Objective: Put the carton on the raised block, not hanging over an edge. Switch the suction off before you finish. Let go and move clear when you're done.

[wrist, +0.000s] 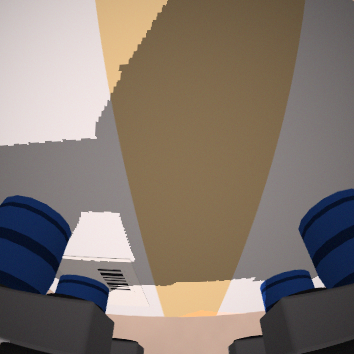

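Observation:
The carton (pixel 50 75) fills most of the wrist view. It is pale, with a wide tan tape stripe (pixel 200 150) down its middle and a small printed patch of black lines at the lower left. Much of its face is in dark shadow. My suction gripper (pixel 182 260) shows as blue cups at both sides of the lower part of the view, against the carton's face, and it is holding the carton. The undersides of the cups are hidden. The raised block cannot be made out in this view.
A plain pinkish-brown surface (pixel 185 332) shows past the carton's edge at the bottom of the view, between the dark gripper brackets. I cannot tell what it belongs to.

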